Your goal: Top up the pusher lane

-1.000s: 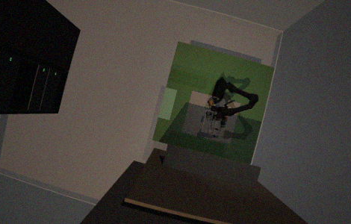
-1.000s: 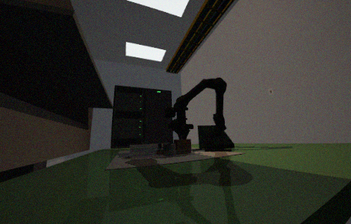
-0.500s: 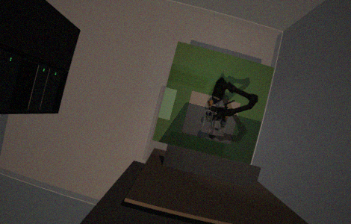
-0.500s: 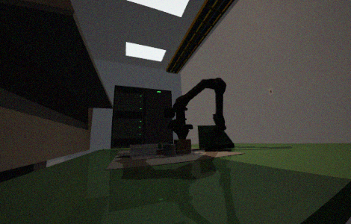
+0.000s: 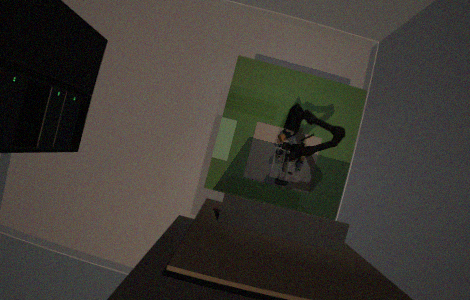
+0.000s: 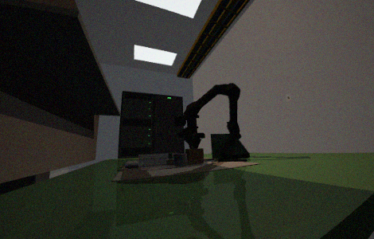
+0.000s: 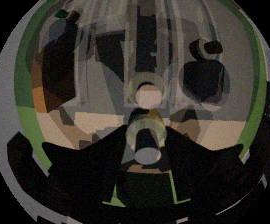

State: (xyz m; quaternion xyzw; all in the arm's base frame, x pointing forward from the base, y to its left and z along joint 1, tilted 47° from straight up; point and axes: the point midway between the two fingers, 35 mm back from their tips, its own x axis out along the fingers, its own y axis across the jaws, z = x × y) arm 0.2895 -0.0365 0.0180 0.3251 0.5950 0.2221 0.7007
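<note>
Now: the tan mat 100 mm ahead of my gripper tip, 30 mm to the right of it and 50 mm below it. Round my gripper tip: lane rack (190 mm ahead, 10 mm to the left, 30 mm below).
</note>
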